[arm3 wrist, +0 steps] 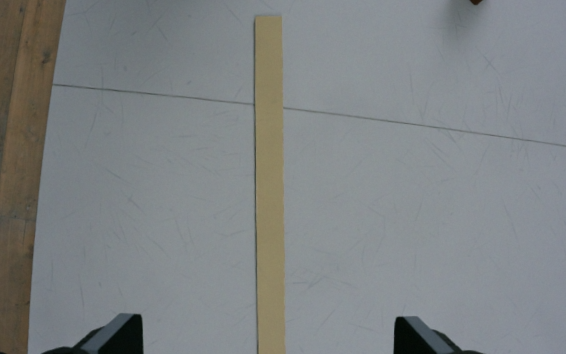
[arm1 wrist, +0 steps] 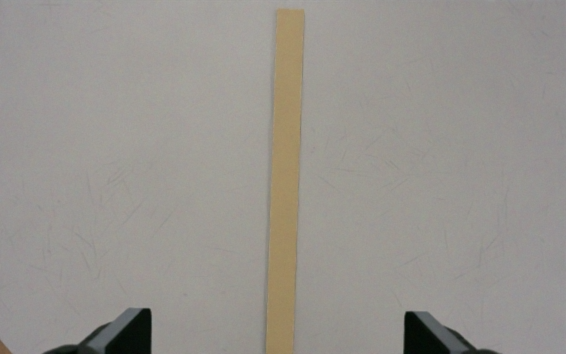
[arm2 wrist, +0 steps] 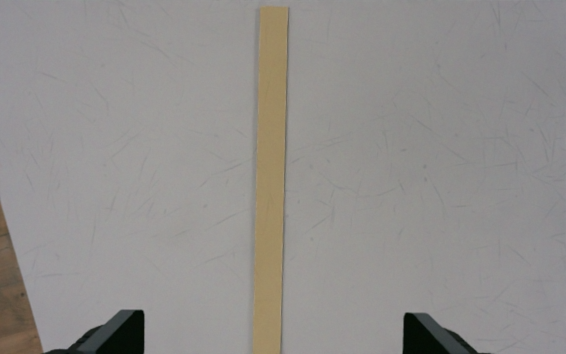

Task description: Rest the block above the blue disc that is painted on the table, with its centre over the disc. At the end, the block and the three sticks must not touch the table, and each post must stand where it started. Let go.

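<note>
In the arm1 wrist view a long tan stick lies flat on the pale table. The arm1 gripper is open above it, one finger on each side. In the arm2 wrist view a tan stick lies on the table, and the arm2 gripper is open above it. In the arm3 wrist view a tan stick lies across a thin seam, and the arm3 gripper is open above it. Each stick's near end runs out of view. The block, the blue disc and the posts cannot be made out.
The table is pale grey with fine scratches. Brown wooden floor shows past its left edge. A small reddish-brown corner of something shows at the top right of the arm3 wrist view, with a soft shadow below.
</note>
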